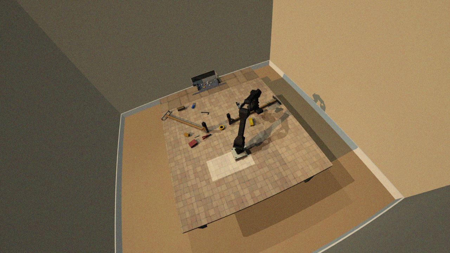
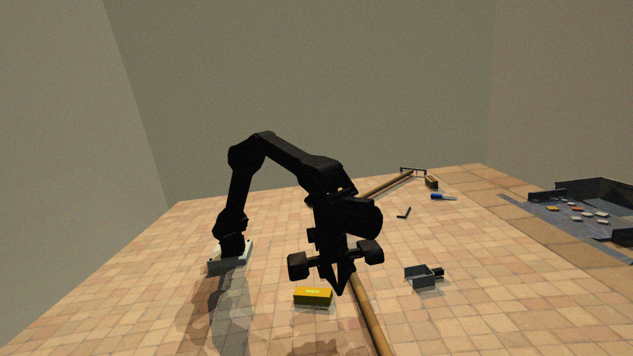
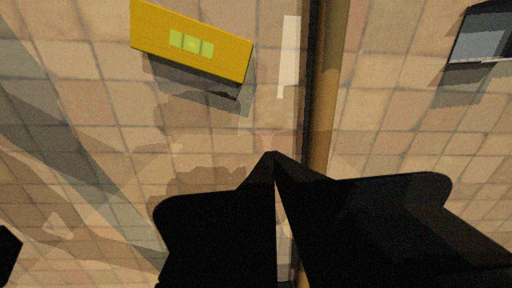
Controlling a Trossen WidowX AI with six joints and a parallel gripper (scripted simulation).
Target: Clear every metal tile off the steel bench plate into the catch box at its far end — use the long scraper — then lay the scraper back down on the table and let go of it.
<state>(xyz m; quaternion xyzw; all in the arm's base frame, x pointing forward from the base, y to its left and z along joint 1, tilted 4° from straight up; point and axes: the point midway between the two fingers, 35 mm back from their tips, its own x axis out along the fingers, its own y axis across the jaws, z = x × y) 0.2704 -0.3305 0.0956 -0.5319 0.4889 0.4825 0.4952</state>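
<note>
Right now the yellow block is 9 cm to the left of my gripper tip, 5 cm below it and 5 cm behind it. The rest, counted from my gripper tip: red screwdriver (53 cm to the left, 5 cm below, 2 cm ahead); yellow tape roll (36 cm to the left, 5 cm below, 4 cm ahead); small grey box (23 cm ahead, 8 cm to the left, 5 cm below).
</note>
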